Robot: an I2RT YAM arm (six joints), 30 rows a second.
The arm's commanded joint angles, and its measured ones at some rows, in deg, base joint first. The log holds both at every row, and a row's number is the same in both.
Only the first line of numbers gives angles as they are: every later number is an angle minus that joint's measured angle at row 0.
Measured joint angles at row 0:
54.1 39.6 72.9 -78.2 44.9 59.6
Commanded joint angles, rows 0 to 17:
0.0 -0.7 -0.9 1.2 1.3 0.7
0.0 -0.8 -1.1 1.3 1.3 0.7
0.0 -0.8 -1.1 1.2 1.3 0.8
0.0 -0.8 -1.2 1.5 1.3 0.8
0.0 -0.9 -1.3 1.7 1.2 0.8
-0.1 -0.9 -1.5 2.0 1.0 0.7
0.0 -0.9 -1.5 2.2 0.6 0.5
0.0 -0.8 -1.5 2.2 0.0 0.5
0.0 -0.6 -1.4 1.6 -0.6 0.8
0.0 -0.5 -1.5 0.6 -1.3 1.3
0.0 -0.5 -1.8 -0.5 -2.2 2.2
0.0 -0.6 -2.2 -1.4 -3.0 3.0
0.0 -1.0 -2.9 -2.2 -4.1 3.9
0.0 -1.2 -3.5 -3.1 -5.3 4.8
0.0 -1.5 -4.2 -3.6 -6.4 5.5
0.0 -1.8 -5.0 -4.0 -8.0 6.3
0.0 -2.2 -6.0 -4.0 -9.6 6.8
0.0 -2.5 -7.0 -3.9 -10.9 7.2
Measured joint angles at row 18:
0.0 -1.3 -4.9 -2.4 -7.4 4.3
